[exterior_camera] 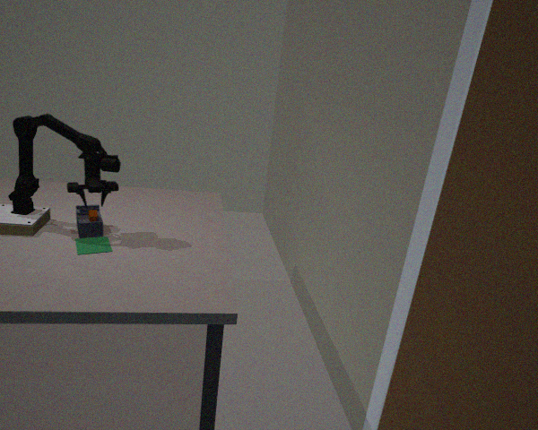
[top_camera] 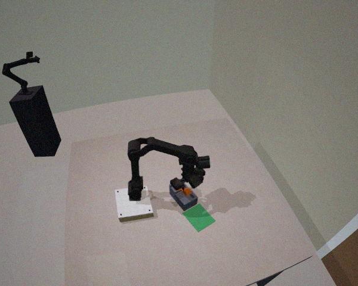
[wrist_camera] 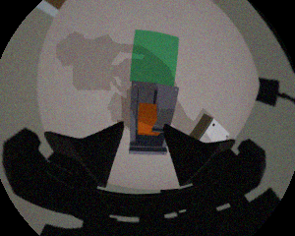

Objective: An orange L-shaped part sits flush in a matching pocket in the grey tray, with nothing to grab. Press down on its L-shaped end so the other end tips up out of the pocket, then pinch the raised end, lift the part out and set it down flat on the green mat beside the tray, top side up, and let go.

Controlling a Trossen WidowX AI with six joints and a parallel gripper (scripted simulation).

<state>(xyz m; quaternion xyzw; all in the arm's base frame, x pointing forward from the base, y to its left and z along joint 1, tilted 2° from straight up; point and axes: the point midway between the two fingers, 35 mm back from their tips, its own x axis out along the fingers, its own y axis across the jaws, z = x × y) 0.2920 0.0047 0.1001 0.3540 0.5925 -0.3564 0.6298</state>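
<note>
My gripper tip is now 4 cm past the orange L-shaped part, 2 cm to the right of it and 7 cm above it. Also, from my gripper tip: green mat: 5 cm ahead, 13 cm to the right, 13 cm below.
</note>
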